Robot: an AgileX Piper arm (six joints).
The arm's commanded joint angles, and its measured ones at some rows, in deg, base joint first. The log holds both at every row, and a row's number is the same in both.
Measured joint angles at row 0: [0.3 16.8 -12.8 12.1 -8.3 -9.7]
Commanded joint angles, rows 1 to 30: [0.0 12.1 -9.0 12.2 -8.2 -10.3]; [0.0 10.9 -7.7 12.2 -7.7 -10.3]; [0.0 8.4 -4.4 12.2 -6.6 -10.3]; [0.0 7.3 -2.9 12.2 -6.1 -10.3]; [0.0 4.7 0.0 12.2 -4.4 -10.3]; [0.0 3.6 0.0 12.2 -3.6 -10.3]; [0.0 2.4 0.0 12.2 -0.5 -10.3]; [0.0 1.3 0.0 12.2 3.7 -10.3]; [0.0 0.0 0.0 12.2 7.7 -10.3]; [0.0 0.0 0.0 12.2 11.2 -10.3]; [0.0 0.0 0.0 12.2 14.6 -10.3]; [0.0 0.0 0.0 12.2 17.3 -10.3]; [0.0 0.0 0.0 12.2 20.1 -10.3]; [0.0 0.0 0.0 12.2 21.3 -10.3]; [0.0 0.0 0.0 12.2 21.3 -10.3]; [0.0 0.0 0.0 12.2 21.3 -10.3]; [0.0 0.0 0.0 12.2 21.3 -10.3]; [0.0 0.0 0.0 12.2 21.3 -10.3]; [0.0 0.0 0.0 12.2 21.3 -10.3]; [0.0 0.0 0.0 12.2 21.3 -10.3]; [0.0 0.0 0.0 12.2 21.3 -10.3]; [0.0 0.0 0.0 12.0 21.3 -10.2]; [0.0 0.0 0.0 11.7 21.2 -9.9]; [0.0 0.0 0.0 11.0 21.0 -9.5]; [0.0 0.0 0.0 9.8 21.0 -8.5]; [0.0 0.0 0.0 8.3 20.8 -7.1]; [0.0 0.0 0.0 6.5 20.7 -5.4]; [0.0 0.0 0.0 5.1 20.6 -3.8]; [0.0 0.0 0.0 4.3 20.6 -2.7]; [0.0 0.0 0.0 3.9 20.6 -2.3]
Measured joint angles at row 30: [0.3 0.4 -0.1 7.7 21.3 -6.0]
